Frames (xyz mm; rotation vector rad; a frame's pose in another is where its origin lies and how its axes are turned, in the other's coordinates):
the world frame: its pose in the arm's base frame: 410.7 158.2 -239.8 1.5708 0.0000 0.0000
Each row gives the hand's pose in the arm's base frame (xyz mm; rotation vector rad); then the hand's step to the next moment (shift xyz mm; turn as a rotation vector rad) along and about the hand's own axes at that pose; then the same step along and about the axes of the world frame.
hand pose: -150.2 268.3 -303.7 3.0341 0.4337 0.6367
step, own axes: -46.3 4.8 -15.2 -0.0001 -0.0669 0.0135
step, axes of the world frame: -45.4 -3.9 17.8 -0.0126 -0.0169 -0.0649
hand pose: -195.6 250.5 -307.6 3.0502 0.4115 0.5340
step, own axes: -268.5 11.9 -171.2 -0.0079 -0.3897 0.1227
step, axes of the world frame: -298.0 72.9 86.1 -0.0650 -0.1424 -0.3775
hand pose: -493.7 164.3 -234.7 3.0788 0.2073 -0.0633
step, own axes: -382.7 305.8 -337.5 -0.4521 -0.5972 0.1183
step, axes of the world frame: -325.1 369.7 333.9 -0.5327 -0.1291 -0.5241
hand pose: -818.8 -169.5 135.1 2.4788 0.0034 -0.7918
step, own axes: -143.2 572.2 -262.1 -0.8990 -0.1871 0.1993
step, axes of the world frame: 113.2 536.6 340.5 -0.8812 0.2566 -0.2013
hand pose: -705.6 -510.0 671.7 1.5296 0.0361 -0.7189
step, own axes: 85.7 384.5 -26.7 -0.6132 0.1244 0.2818
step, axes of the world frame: 249.9 300.6 55.8 -0.5489 0.4110 0.0252
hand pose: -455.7 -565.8 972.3 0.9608 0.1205 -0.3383
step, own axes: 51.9 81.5 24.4 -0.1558 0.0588 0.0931
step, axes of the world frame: 75.0 64.8 -10.9 -0.1314 0.1380 0.0097
